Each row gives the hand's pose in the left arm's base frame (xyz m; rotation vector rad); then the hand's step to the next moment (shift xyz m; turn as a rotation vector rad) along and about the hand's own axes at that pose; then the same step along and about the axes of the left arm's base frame.
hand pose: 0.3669 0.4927 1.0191 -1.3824 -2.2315 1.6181
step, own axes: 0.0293 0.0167 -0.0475 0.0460 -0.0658 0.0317
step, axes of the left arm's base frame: 0.0172 0.0555 -0.0044 -0.0843 0.0048 0.0177
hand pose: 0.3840 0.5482 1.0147 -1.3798 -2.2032 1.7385
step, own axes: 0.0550 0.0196 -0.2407 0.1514 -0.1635 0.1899
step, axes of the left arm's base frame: 0.0989 0.2215 0.0500 -0.2878 -0.0510 -0.0162
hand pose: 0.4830 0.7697 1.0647 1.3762 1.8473 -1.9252
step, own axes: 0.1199 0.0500 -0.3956 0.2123 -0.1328 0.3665
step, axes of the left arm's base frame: 0.1616 0.3807 -0.0485 -0.3909 -0.1795 -0.1095
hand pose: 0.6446 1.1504 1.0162 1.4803 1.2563 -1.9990
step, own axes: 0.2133 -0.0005 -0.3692 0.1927 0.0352 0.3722
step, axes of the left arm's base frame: 0.1310 0.3456 -0.2126 -0.2667 -0.2797 -0.1659
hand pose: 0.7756 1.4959 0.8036 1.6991 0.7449 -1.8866
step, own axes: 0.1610 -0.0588 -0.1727 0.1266 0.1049 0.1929
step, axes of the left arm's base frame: 0.0688 0.1610 -0.1690 -0.0822 -0.2083 -0.1188
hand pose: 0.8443 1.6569 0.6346 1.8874 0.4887 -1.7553
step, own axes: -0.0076 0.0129 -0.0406 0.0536 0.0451 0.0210
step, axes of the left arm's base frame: 0.0395 0.0142 0.0104 0.0146 -0.0530 -0.0483
